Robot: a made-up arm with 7 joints.
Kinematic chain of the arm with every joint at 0, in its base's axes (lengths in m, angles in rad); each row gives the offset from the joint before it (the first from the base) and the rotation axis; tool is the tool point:
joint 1: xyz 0 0 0 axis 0 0.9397 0.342
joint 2: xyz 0 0 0 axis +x
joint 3: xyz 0 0 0 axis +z
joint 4: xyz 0.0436 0 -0.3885 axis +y
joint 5: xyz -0.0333 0 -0.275 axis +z
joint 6: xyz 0 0 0 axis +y
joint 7: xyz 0 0 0 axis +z
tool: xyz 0 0 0
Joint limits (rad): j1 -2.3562..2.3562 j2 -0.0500..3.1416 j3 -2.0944..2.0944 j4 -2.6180..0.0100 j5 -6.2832..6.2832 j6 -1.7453..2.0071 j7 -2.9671..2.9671
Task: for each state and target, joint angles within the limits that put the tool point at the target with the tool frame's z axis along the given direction. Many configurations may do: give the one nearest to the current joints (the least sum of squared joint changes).
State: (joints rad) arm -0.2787 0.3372 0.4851 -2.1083 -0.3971 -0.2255 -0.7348
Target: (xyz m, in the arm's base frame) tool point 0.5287 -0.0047 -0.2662 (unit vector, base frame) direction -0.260 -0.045 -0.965
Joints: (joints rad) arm -0.6543 -0.0395 0.3836 -1.2112 -0.1748 -1.0825 -0.7348
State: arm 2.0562 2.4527 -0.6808 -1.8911 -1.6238 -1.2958 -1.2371
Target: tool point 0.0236 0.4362 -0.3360 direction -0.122 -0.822 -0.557
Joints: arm 2.3562 2.8319 -0.0698 -1.4536 -2.1495 -1.7090 -1.2371
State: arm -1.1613 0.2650 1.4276 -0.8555 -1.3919 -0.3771 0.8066
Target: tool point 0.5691 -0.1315 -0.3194 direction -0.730 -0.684 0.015
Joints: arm -1.1723 -0.0456 2.0944 -0.0664 -0.6063 -1.0326 0.8066
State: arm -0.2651 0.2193 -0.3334 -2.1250 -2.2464 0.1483 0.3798
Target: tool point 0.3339 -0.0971 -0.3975 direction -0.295 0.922 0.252
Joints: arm -0.2327 0.2885 -0.6868 -1.5732 -1.6651 -0.5757 0.3798
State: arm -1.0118 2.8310 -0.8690 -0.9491 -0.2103 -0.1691 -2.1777
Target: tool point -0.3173 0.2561 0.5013 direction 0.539 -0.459 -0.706
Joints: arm -0.9822 3.0183 -0.8102 -0.7519 0.2099 0.4782 -2.1777
